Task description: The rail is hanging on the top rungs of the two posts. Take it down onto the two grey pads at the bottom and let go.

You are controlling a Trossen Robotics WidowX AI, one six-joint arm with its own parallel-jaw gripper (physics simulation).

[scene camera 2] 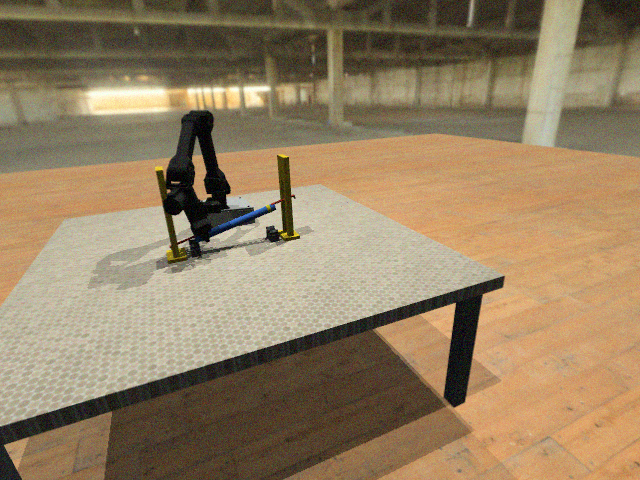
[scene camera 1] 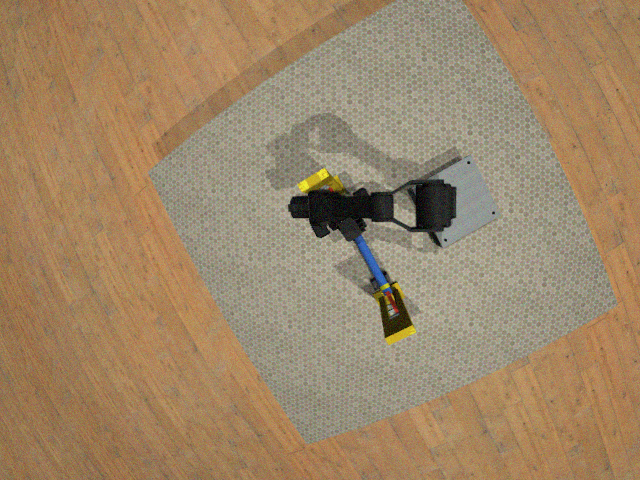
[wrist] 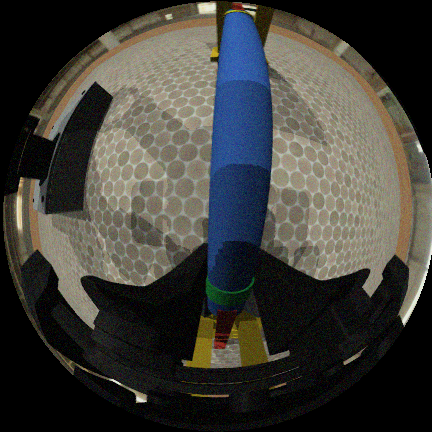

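Where they show: gripper, between the fingertips: (scene camera 2: 207, 240) (wrist: 227, 249); arm's base, origin of its link: (wrist: 47, 160).
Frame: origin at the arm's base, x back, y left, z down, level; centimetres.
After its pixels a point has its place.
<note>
The blue rail (scene camera 1: 369, 260) {y 2.9, x -25.7, z -3.2 cm} (scene camera 2: 238, 221) {y 0.1, x -26.6, z -1.6 cm} (wrist: 241, 125) {y -5.0, x -24.7, z -1.2 cm} with red ends is tilted. In scene camera 2 its left end is low, close above the left dark grey pad (scene camera 2: 194, 249) {y -16.1, x -27.6, z 4.8 cm}. Its right end is higher, at about mid-height of the right yellow post (scene camera 2: 285, 196) {y 17.0, x -30.3, z -8.8 cm} (scene camera 1: 406, 332) {y 18.3, x -26.1, z -22.5 cm}, well above the right pad (scene camera 2: 271, 234) {y 10.8, x -29.4, z 4.6 cm}. The left yellow post (scene camera 2: 169, 222) {y -22.1, x -27.9, z -6.1 cm} (scene camera 1: 313, 180) {y -21.5, x -24.4, z -22.5 cm} stands at the low end. My gripper (scene camera 1: 352, 230) (scene camera 2: 203, 236) {y -10.8, x -24.4, z 3.8 cm} (wrist: 227, 249) {y -10.8, x -24.4, z 3.8 cm} is shut on the rail near its green band, at the low end. Contact between rail and left pad cannot be told.
The arm's grey base plate (scene camera 1: 478, 193) {y 4.9, x 12.2, z 0.5 cm} (scene camera 2: 240, 202) {y 10.1, x 5.0, z 0.7 cm} lies behind the rail in scene camera 2. The arm passes close to the left post. All stand on a hexagon-patterned table (scene camera 1: 248, 155) {y -48.6, x -40.6, z 7.4 cm} (scene camera 2: 258, 299) {y -7.1, x -65.0, z 7.5 cm} with a dark edge.
</note>
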